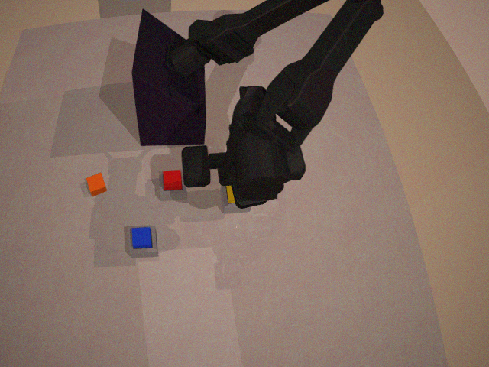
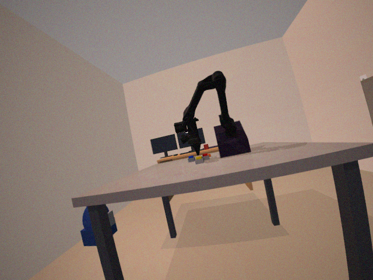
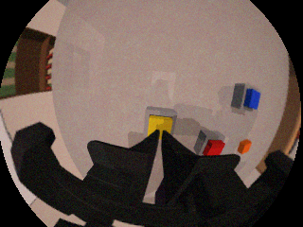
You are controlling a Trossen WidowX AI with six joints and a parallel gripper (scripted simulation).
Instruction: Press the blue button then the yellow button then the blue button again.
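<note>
Right now my gripper tip is 80 mm short of the blue button, 160 mm to the left of it and 20 mm above it. Round my gripper tip: yellow button 20 mm below; then orange block 30 mm behind, 260 mm to the right, 40 mm below; then red button 30 mm behind, 110 mm to the right, 20 mm below.
</note>
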